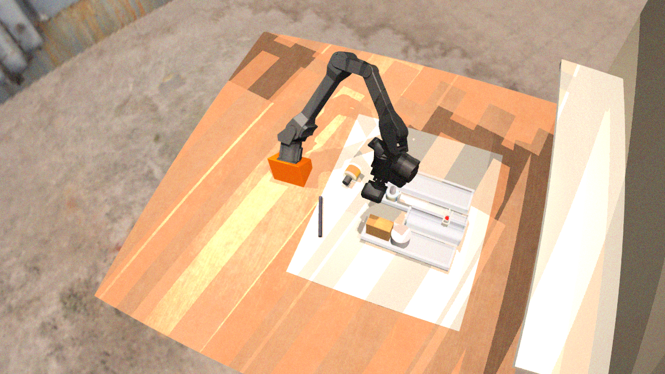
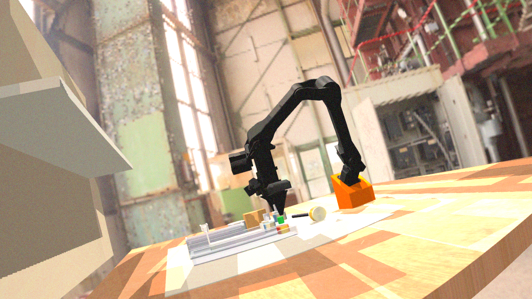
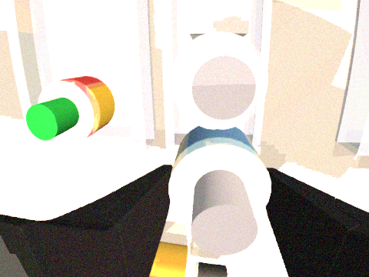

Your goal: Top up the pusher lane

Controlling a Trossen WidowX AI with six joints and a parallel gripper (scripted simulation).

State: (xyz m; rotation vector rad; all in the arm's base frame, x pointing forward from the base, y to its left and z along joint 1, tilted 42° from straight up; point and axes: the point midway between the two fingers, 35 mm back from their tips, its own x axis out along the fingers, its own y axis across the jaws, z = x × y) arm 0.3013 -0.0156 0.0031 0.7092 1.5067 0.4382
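Now: the white mat 9 cm ahead of my gripper tip, 5 cm below it and 3 cm to the right of it. Also, from my gripper tip: pusher plate: 14 cm ahead, 5 cm to the right; then tan box: 13 cm to the right, 3 cm ahead, 1 cm below; then grey lane tray: 17 cm ahead, 5 cm to the right, 3 cm below.
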